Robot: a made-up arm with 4 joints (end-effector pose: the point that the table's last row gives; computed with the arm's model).
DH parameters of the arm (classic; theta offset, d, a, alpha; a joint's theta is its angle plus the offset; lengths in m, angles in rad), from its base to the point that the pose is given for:
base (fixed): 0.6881 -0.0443 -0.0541 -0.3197
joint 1: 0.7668 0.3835 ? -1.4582
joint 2: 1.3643 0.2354 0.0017 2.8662
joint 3: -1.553 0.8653 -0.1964 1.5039
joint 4: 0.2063 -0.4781 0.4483 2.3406
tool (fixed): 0.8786 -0.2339 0 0
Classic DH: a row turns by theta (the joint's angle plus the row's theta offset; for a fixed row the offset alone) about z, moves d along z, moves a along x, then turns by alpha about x.
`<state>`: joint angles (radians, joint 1 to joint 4).
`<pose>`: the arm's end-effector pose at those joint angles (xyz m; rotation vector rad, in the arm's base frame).
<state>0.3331 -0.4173 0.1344 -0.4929</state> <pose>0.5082 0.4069 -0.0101 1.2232 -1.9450 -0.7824</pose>
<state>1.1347 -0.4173 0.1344 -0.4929</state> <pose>0.0439 0.6548 -0.1710 1.5606 -1.2038 -0.3202</pose>
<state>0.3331 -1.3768 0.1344 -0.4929</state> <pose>0.4558 0.6139 0.2422 1.5897 -1.3873 -1.8321</pose>
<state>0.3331 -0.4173 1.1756 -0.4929</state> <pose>0.3127 0.7637 0.0998 1.4550 -1.1023 -1.8121</pose>
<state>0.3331 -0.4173 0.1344 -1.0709</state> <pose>0.2480 0.3252 -0.0009 0.5362 -2.0803 -1.0257</pose>
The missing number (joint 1, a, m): 0.0799
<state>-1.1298 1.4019 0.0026 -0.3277</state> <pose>-0.0721 -0.7388 0.3101 -0.9617 -1.6626 -0.0049</pose>
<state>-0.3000 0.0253 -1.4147 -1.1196</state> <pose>0.2103 -0.1748 0.5276 -1.0885 -2.5300 1.0129</pose>
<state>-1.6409 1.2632 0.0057 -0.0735</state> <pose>-0.3872 -0.7810 0.1298 -0.9918 -1.6523 -0.5979</pose>
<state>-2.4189 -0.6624 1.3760 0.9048</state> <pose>-0.7749 -0.7663 0.9073 -0.1469 1.4320 -0.8569</pose>
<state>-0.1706 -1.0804 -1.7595 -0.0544</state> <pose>0.6548 -0.3306 0.5738 0.2989 -2.3707 0.4579</pose>
